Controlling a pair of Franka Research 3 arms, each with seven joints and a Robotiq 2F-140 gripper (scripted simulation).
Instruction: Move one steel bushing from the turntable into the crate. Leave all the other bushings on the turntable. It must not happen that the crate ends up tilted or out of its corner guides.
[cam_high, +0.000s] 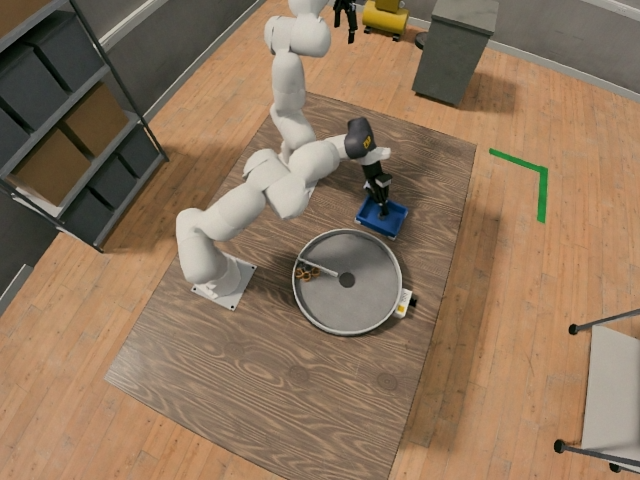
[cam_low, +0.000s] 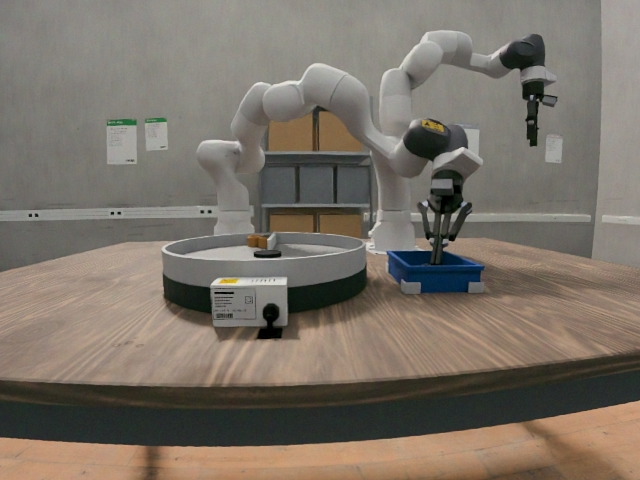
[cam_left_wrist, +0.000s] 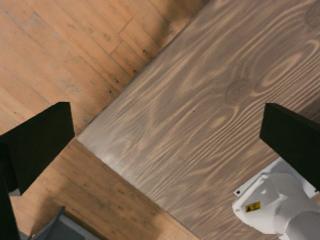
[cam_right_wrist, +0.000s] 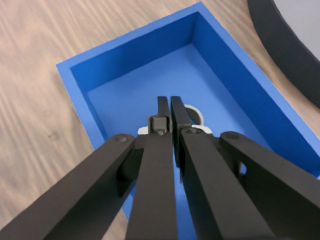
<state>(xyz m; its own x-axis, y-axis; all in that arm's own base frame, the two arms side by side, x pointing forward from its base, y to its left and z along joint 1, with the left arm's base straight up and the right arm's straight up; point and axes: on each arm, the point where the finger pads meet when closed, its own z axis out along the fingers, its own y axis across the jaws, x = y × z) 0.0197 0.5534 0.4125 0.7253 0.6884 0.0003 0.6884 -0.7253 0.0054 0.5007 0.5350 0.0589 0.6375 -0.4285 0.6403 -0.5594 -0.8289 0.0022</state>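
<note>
The blue crate lies 20 mm to the right of my right hand and 30 mm below it. Also, from my right hand: turntable (10 mm ahead, 360 mm to the right, 10 mm below).
</note>
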